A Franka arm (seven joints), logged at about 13 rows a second.
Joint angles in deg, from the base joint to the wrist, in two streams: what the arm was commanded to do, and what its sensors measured. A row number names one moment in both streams.
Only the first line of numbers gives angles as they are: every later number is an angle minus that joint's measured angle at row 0.
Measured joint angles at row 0:
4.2, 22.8, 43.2, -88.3, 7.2, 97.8, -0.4
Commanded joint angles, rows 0 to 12:
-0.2, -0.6, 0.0, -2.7, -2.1, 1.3, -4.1
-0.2, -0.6, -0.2, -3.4, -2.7, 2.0, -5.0
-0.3, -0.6, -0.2, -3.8, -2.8, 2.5, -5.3
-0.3, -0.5, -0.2, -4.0, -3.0, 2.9, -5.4
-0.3, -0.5, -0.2, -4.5, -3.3, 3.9, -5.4
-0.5, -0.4, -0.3, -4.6, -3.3, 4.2, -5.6
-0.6, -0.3, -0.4, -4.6, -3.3, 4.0, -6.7
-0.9, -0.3, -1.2, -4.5, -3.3, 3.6, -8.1
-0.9, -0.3, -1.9, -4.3, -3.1, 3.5, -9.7
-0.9, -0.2, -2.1, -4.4, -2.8, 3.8, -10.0
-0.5, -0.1, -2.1, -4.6, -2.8, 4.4, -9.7
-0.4, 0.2, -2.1, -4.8, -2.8, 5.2, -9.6
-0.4, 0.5, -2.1, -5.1, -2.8, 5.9, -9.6
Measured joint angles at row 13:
-0.6, 0.2, -2.1, -4.2, -2.7, 3.9, -8.4
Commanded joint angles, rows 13 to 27:
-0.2, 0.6, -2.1, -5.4, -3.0, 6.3, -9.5
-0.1, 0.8, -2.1, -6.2, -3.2, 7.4, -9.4
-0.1, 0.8, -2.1, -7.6, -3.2, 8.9, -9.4
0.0, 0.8, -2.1, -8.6, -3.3, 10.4, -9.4
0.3, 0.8, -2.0, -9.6, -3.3, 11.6, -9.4
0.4, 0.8, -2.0, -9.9, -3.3, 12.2, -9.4
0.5, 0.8, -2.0, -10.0, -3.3, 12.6, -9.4
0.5, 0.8, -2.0, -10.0, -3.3, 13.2, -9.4
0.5, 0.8, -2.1, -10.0, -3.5, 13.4, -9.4
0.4, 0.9, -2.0, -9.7, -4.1, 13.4, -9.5
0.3, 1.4, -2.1, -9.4, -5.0, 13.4, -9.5
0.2, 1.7, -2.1, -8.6, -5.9, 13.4, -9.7
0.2, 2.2, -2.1, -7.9, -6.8, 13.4, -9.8
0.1, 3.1, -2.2, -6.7, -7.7, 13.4, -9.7
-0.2, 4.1, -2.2, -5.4, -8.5, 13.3, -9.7
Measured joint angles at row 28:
0.0, 1.1, -2.0, -9.1, -6.2, 12.9, -8.6
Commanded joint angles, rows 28 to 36:
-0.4, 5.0, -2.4, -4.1, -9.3, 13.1, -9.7
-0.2, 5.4, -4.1, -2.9, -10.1, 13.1, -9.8
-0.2, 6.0, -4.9, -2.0, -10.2, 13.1, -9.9
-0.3, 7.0, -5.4, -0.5, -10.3, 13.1, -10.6
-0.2, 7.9, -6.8, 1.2, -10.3, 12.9, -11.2
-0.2, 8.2, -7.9, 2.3, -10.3, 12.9, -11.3
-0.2, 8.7, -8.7, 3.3, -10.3, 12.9, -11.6
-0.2, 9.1, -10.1, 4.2, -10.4, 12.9, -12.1
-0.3, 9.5, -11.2, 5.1, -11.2, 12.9, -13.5
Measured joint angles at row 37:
-0.7, 7.5, -9.7, 1.5, -9.4, 13.4, -11.2
